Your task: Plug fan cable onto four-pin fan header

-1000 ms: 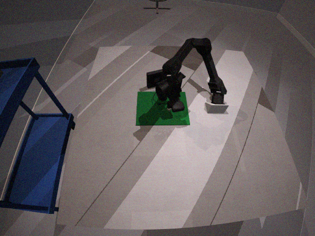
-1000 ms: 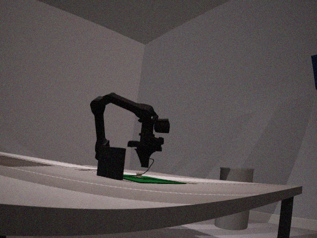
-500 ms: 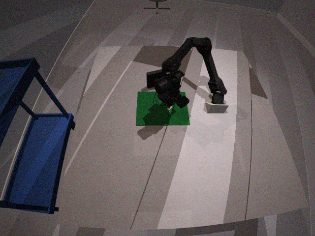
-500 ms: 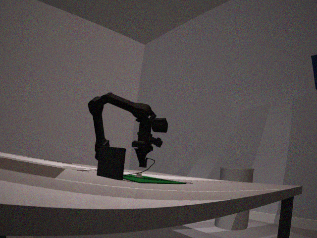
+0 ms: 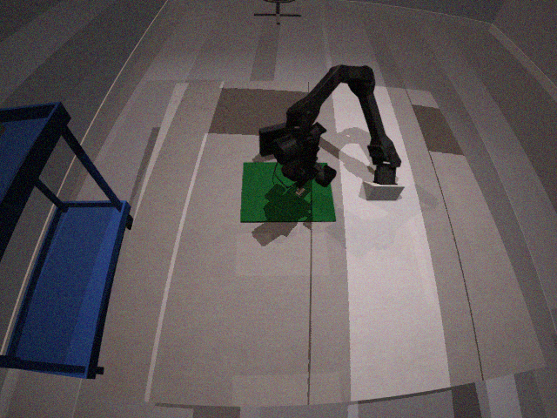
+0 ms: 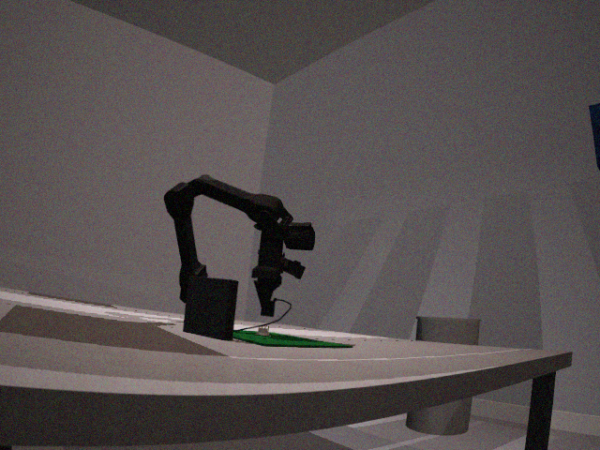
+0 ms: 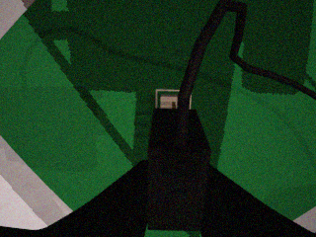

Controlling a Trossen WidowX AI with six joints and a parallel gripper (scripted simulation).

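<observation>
Right now my gripper tip is 1 cm short of the black plug, 1 cm to the right of it and 1 cm below it. Round my gripper tip: white four-pin header 6 cm below; board 4 cm ahead, 1 cm to the right, 8 cm below; pale header part 1 cm ahead, 5 cm below.
</observation>
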